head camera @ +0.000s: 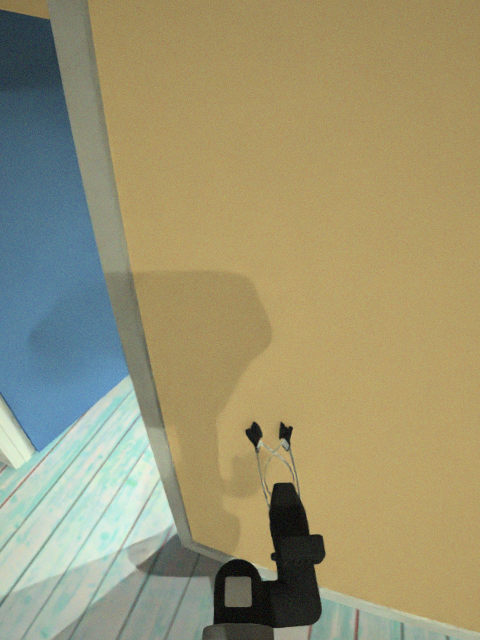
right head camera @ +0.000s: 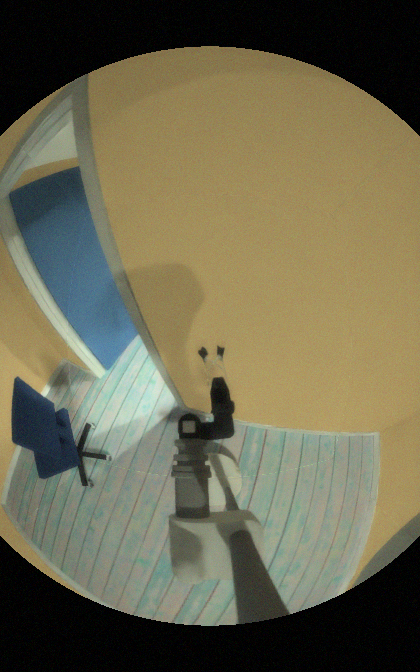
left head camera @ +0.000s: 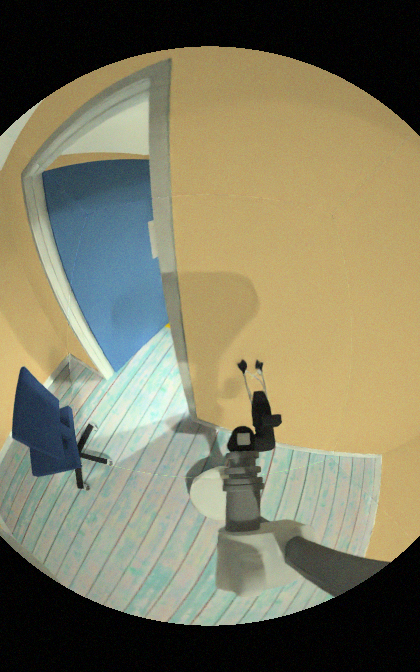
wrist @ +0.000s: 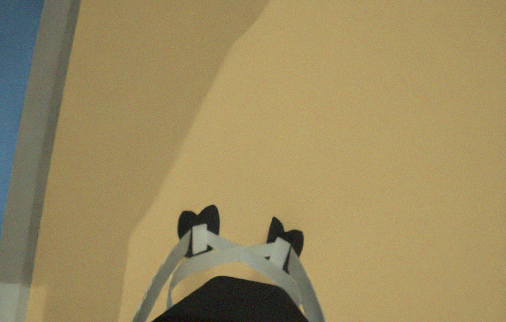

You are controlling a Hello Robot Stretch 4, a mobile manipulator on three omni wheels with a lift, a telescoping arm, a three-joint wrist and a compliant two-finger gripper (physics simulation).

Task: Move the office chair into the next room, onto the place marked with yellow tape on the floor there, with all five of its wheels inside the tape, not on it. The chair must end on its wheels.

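Places are measured from the robot's base along level axes (x ahead, y left, z up), in metres.
Where they show: gripper, between the fingertips: (head camera: 266,423) (wrist: 238,228).
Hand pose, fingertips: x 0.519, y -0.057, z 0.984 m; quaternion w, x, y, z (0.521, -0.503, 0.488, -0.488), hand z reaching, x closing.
Note:
After its pixels a point has its place.
The blue office chair (left head camera: 35,415) (right head camera: 32,417) stands upright at the left in both side head views, with black base legs and small casters; some wheels are hidden. It is well to the left of my arm and does not show in the head or wrist view. My gripper (head camera: 269,433) {x 0.519, y -0.058, z 0.984 m} (left head camera: 251,365) (right head camera: 211,351) (wrist: 238,228) {x 0.519, y -0.058, z 0.984 m} is open and empty, raised in front of the tan wall, right of the doorway and away from the chair. A tiny bit of yellow tape (left head camera: 168,326) shows past the door post in the left head view; the rest of the marked place is hidden.
The grey door post (head camera: 107,206) {x 0.606, y 0.216, z 1.411 m} (left head camera: 161,150) (right head camera: 98,200) (wrist: 37,100) {x 0.610, y 0.228, z 1.078 m} stands left of my gripper. A blue door (head camera: 41,232) {x 1.469, y 0.934, z 1.112 m} (left head camera: 100,225) (right head camera: 55,240) (wrist: 15,50) {x 1.320, y 1.011, z 1.358 m} shows through the doorway. The tan wall (head camera: 335,206) {x 0.506, y -0.124, z 1.432 m} (wrist: 375,125) {x 0.497, y -0.150, z 1.081 m} is in front and to the right.

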